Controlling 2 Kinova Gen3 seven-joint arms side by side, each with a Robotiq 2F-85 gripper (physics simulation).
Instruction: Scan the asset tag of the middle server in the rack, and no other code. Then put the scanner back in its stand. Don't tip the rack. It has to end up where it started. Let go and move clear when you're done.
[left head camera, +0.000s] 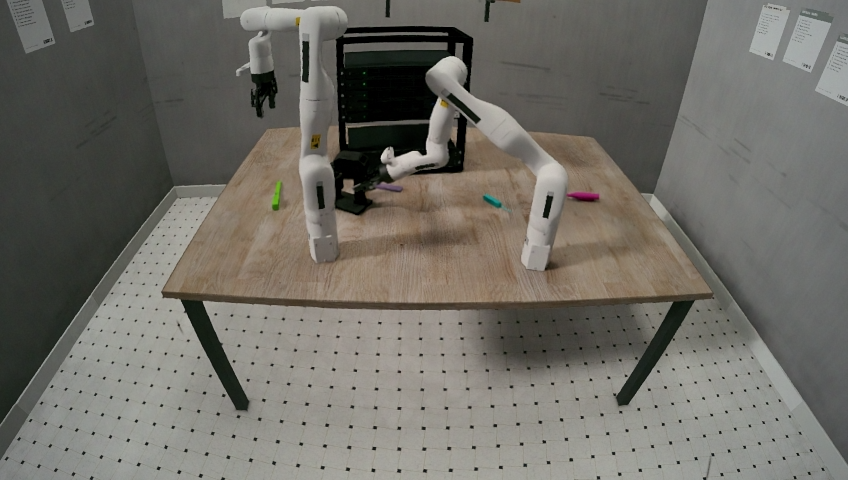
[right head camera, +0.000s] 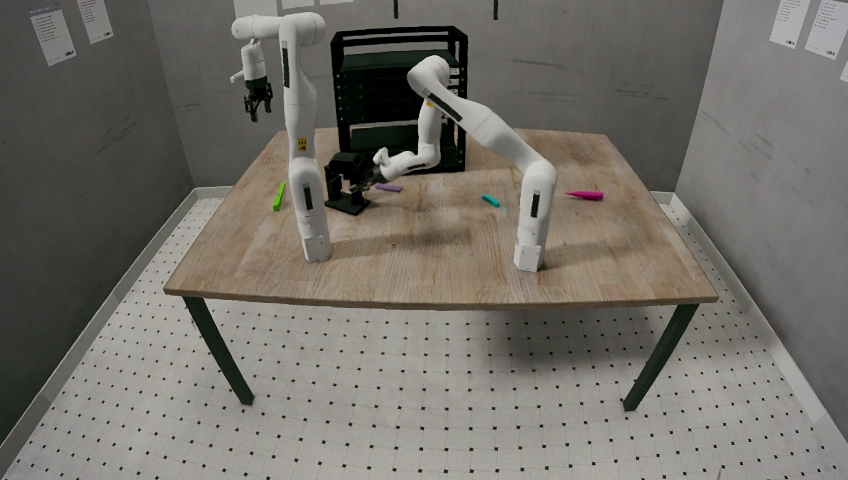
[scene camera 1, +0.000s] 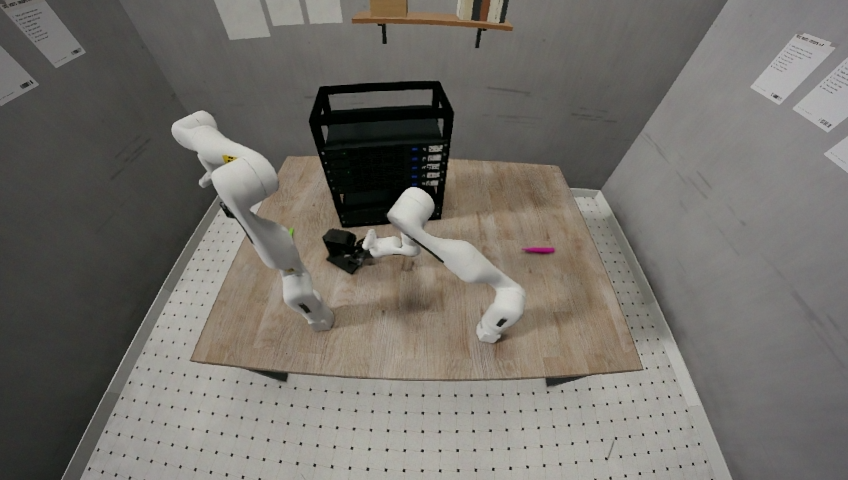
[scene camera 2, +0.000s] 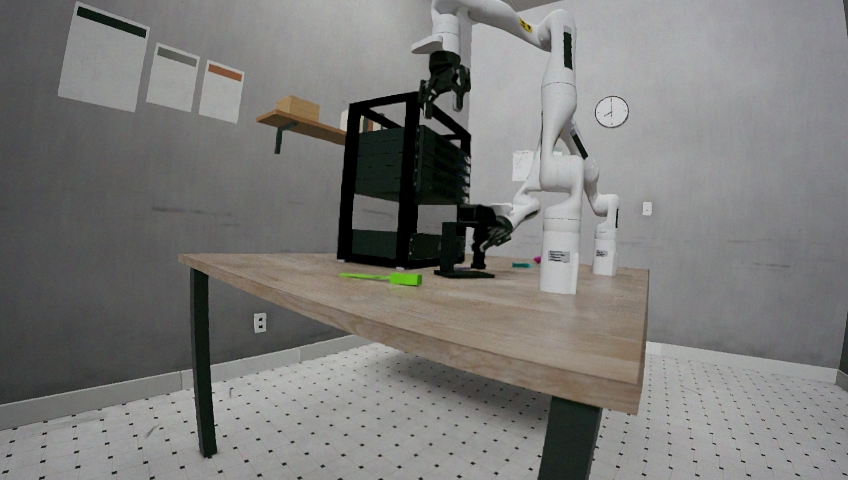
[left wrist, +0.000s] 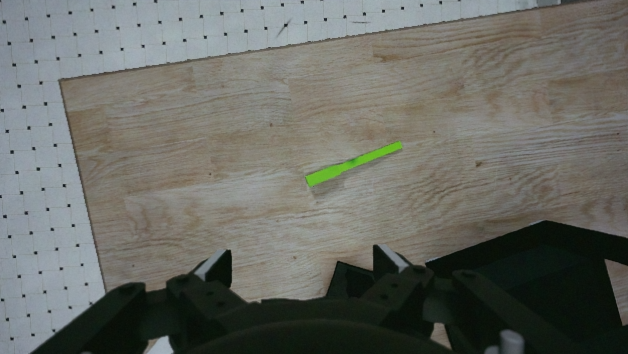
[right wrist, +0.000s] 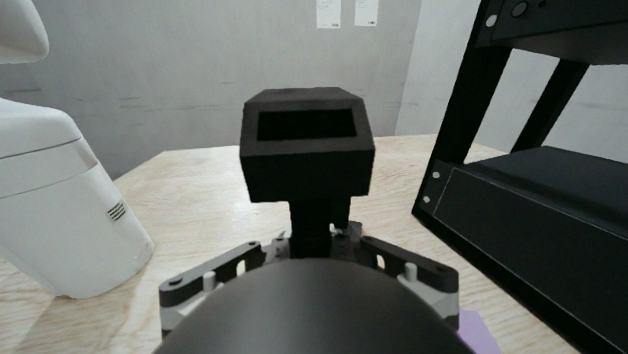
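Seen in the pictures: left gripper, fingertip midpoint: (left head camera: 266, 112) (right head camera: 262, 117) (scene camera 2: 441, 115) (left wrist: 303, 262); right gripper, fingertip midpoint: (left head camera: 354, 187) (right head camera: 351, 188) (scene camera 1: 347, 253) (scene camera 2: 475, 249) (right wrist: 311, 234); left arm's base, link origin: (left head camera: 325, 253) (right head camera: 318, 252) (scene camera 1: 323, 319) (scene camera 2: 557, 290) (right wrist: 114, 263); right arm's base, link origin: (left head camera: 534, 260) (right head camera: 527, 261) (scene camera 1: 487, 330) (scene camera 2: 603, 273).
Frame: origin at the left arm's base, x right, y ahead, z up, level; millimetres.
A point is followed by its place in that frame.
Observation:
The black scanner (left head camera: 352, 160) {x 114, y 221, z 205 mm} (right head camera: 351, 159) {x 131, y 232, z 207 mm} (scene camera 1: 340, 239) {x 117, y 237, z 208 mm} (scene camera 2: 476, 215) {x 54, y 238, z 178 mm} (right wrist: 305, 172) {x 163, y 236, z 177 mm} is upright in its black stand (left head camera: 354, 205) {x 115, y 238, z 24 mm} (right head camera: 346, 206) {x 94, y 244, z 12 mm} (scene camera 2: 449, 249) {x 26, y 302, z 78 mm}. My right gripper (left head camera: 361, 185) {x 118, y 254, z 82 mm} (right head camera: 358, 187) {x 118, y 254, z 82 mm} (scene camera 2: 484, 242) {x 118, y 254, z 82 mm} (right wrist: 311, 234) {x 118, y 254, z 82 mm} is shut on the scanner's handle, below its head. My left gripper (left head camera: 264, 110) {x -164, y 263, z 393 mm} (right head camera: 259, 113) {x -164, y 263, z 393 mm} (scene camera 2: 443, 107) {x -164, y 263, z 393 mm} (left wrist: 303, 262) {x -164, y 263, z 393 mm} is open and empty, high up beside the rack. The black rack (left head camera: 467, 89) {x 572, y 452, z 373 mm} (scene camera 1: 380, 87) {x 335, y 710, z 580 mm} (scene camera 2: 410, 178) {x 77, y 469, z 289 mm} (right wrist: 475, 100) {x 103, y 471, z 200 mm} stands upright behind the scanner. The middle server's white tag (scene camera 1: 432, 167) {x 512, y 436, z 358 mm} shows in scene camera 1, too small to read.
A green tool (left head camera: 276, 196) {x -183, y 345, z 24 mm} (scene camera 2: 404, 278) {x -195, y 315, z 15 mm} (left wrist: 325, 175) {x -183, y 323, z 24 mm} lies left of the stand. A purple tool (left head camera: 389, 187) {x 258, y 354, z 10 mm} (right wrist: 475, 330) {x 229, y 380, z 10 mm} lies between stand and rack. A teal tool (left head camera: 492, 201) {x 619, y 192, z 14 mm} (right head camera: 490, 200) {x 619, y 195, z 14 mm} and a magenta tool (left head camera: 586, 196) {x 1029, y 167, z 26 mm} (scene camera 1: 540, 250) {x 1017, y 172, z 30 mm} lie farther right.

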